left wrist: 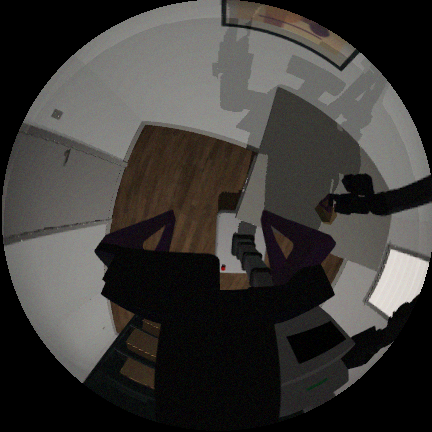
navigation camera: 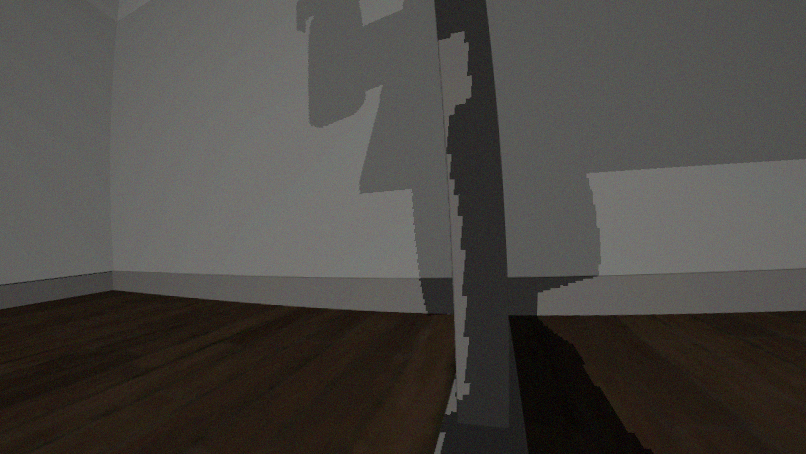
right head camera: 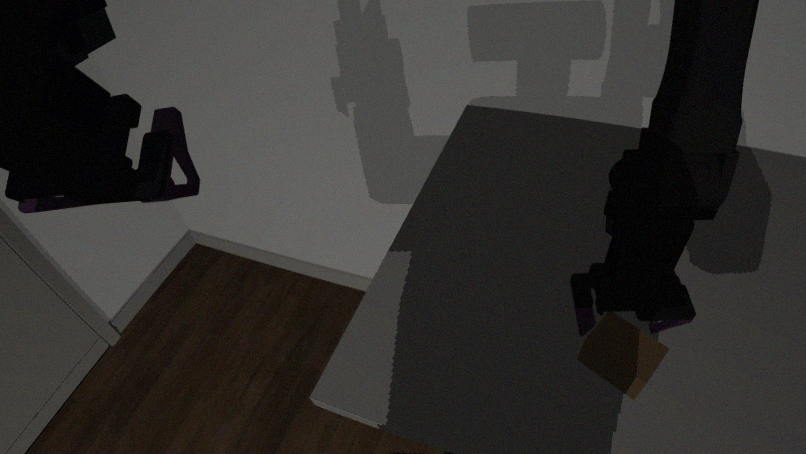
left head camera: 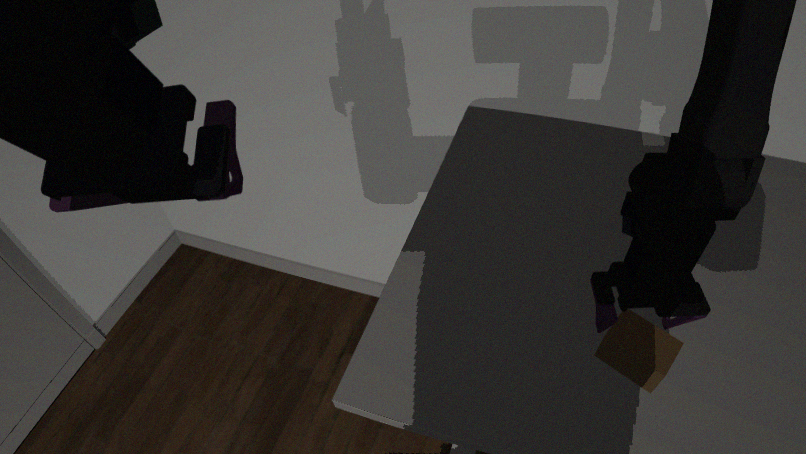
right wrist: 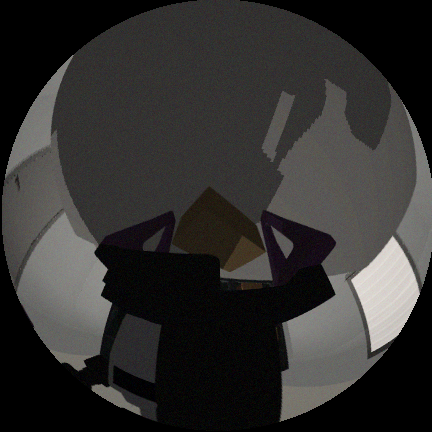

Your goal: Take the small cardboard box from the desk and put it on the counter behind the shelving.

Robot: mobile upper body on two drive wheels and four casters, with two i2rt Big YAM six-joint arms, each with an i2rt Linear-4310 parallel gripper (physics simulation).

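Frame: origin at the left arm's base, x ahead, y left, z up, level; centimetres.
Seen in the pictures: left gripper, fingertip midpoint: (left wrist: 217, 214) (right head camera: 150, 191) (left head camera: 186, 189); right gripper, fingertip midpoint: (left wrist: 326, 204) (right head camera: 616, 330) (left head camera: 631, 327) (right wrist: 217, 215).
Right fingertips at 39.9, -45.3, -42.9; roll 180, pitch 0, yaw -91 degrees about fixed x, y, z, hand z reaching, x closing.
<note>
Pixels of each thing's middle, then the offset from my right fingertips to it, as dx, dy, dz. "*": a spot on its surface instead. Level surfaces: height alone.
- small brown cardboard box at the middle of its body: (right wrist: 220, 233) (right head camera: 622, 354) (left head camera: 638, 349) (left wrist: 325, 211) -3.2, -0.3, -0.6
- grey desk at its surface level: dz -3.1
- desk's side panel at a spot on its surface: (navigation camera: 479, 225) * +20.3, +16.8, -76.1
The small brown cardboard box (left head camera: 628, 352) (right head camera: 610, 355) (left wrist: 327, 215) (right wrist: 215, 227) is on the grey desk (left head camera: 507, 225) (right head camera: 490, 225) (left wrist: 300, 145) (right wrist: 150, 110), turned with a corner toward the upper part of the right wrist view. My right gripper (left head camera: 637, 328) (right head camera: 618, 332) (right wrist: 217, 215) is open and low over the desk, at the box. In the right wrist view its fingers stand on either side of the box, very close to it; whether they touch it is unclear. My left gripper (left head camera: 145, 198) (left wrist: 217, 214) is open and empty, raised left of the desk. The counter cannot be made out.
Dark shelving with brown boxes (left wrist: 141, 344) shows at the lower left of the left wrist view. A grey machine with a black panel (left wrist: 316, 343) is at lower right. A door (left head camera: 33, 327) (left wrist: 60, 180) is on the left. The desk's side panel (navigation camera: 479, 225) stands before the navigation camera.
</note>
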